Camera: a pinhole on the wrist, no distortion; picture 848 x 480 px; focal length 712.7 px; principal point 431.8 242.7 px. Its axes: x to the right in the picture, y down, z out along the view. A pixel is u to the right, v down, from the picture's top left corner.
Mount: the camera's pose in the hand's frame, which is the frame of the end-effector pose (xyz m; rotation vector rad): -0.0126 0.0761 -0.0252 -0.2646 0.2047 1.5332
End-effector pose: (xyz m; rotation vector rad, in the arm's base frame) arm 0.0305 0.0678 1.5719 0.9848 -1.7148 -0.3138
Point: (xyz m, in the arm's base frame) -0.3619 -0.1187 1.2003
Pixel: outside the picture
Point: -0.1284 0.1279 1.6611
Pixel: 709 19
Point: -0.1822 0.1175 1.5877
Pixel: 437 210
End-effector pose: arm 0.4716 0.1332 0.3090 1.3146 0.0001 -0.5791
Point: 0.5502 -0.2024 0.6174
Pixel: 550 27
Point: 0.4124 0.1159 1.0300
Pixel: outside the picture
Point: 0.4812 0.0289 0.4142
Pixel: 263 67
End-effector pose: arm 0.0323 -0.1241 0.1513 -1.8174 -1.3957 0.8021
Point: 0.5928 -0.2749 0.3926
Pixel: behind the camera
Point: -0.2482 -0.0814 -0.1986
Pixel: 300 198
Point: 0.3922 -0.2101 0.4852
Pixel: behind the camera
